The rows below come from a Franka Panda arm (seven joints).
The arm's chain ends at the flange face. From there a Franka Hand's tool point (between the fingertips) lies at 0.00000 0.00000 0.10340 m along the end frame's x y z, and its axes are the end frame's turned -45 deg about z.
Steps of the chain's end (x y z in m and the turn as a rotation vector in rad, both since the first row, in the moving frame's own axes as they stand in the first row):
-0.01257, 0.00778, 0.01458, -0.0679, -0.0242, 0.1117
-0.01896, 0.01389, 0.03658, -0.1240, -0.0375, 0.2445
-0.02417, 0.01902, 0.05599, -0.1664, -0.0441, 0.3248
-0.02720, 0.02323, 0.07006, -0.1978, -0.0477, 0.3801
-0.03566, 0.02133, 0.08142, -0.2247, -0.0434, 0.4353
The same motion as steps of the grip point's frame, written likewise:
-0.02128, -0.00058, 0.01431, -0.0309, -0.0651, 0.1117
-0.03565, 0.00122, 0.03572, -0.0612, -0.1142, 0.2445
-0.04702, 0.00263, 0.05448, -0.0865, -0.1488, 0.3248
-0.05511, 0.00447, 0.06795, -0.1061, -0.1736, 0.3801
-0.06195, -0.00159, 0.07877, -0.1282, -0.1896, 0.4353

